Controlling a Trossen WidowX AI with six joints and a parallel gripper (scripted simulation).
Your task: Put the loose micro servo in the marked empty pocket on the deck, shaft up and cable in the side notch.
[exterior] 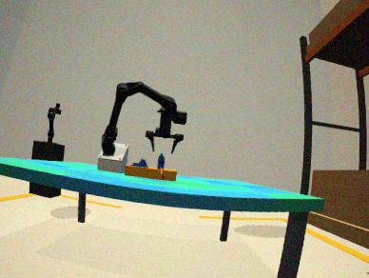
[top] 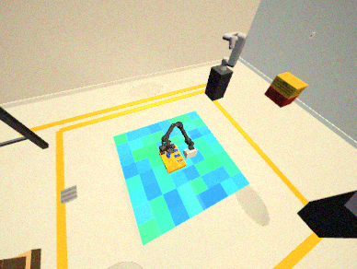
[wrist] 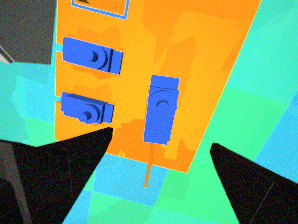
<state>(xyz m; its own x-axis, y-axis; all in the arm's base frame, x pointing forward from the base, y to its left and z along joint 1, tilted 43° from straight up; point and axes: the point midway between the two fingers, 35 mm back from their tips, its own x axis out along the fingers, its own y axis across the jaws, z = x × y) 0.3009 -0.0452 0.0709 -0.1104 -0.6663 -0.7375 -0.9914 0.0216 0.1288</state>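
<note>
The orange robot deck lies 10 cm below my gripper tip and 5 cm to the left of it.
</note>
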